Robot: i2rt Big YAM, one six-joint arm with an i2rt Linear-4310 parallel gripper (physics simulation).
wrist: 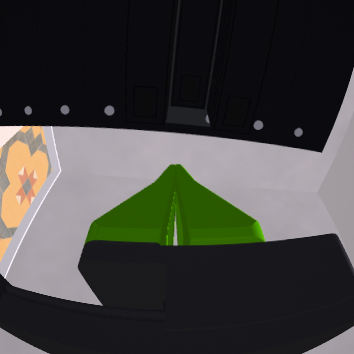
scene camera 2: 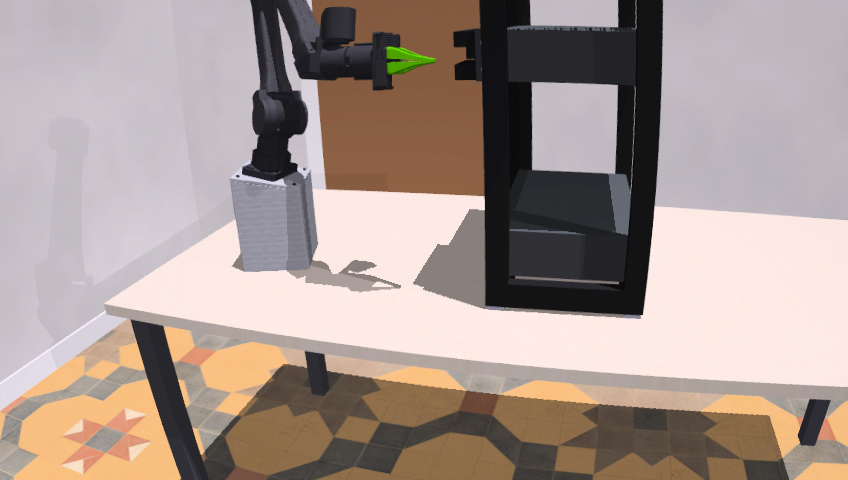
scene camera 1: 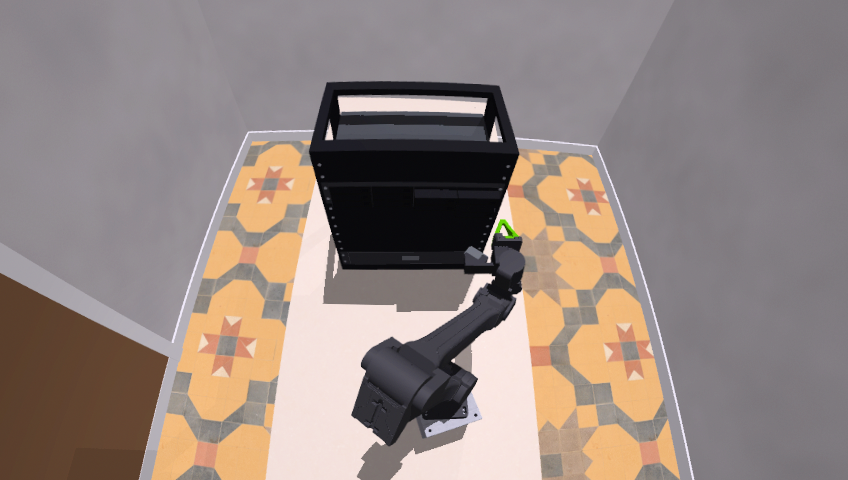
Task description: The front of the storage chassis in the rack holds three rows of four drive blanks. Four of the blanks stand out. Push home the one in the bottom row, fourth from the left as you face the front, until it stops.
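Frame: origin at the arm's base, x back, y right, z up, level; centimetres.
Seen in the pictures: gripper, fingertip midpoint: point(wrist: 174, 173) point(scene camera 2: 434, 60) point(scene camera 1: 502, 219); arm's base, origin of the base link: point(scene camera 2: 270, 172) point(scene camera 1: 444, 403).
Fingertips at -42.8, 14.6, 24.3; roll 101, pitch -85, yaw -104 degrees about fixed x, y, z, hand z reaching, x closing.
Note:
Pixels of each thing's top centre, then the offset from my fingertips to it, as dx, dy, dz. "spot": a spot on its surface instead. Level surfaces: height alone.
- lower end, surface spot: point(scene camera 2: 465, 69) spot: -4.9, -1.4, -1.7
- upper end, surface spot: point(scene camera 2: 465, 39) spot: -5.1, -1.4, +3.5
- table, its level: dz -44.8
My green-fingered gripper point(scene camera 1: 504, 222) point(scene camera 2: 434, 60) point(wrist: 174, 173) is shut and empty. It is in front of the rack point(scene camera 1: 410, 147) point(scene camera 2: 496, 178) point(wrist: 86, 116) and to the right of its right post, apart from it. In the wrist view, the rack's lower side is to the left. There the bottom-row fourth blank point(wrist: 145, 102) stands out, as does the top-row fourth blank point(wrist: 237, 111); the middle-row one point(wrist: 190, 89) between them sits deeper. In the side view two blank ends stand out, the lower end point(scene camera 2: 465, 69) and the upper end point(scene camera 2: 465, 39). The bottom row is too dark to tell in the overhead view.
In the overhead view, top edges of top-row blanks point(scene camera 1: 435, 193) stand out at the right. A dark unit point(scene camera 1: 371, 258) point(scene camera 2: 565, 255) fills the rack's bottom. The arm's pedestal point(scene camera 2: 270, 226) stands on the table point(scene camera 2: 416, 333). A wall is beyond the rack.

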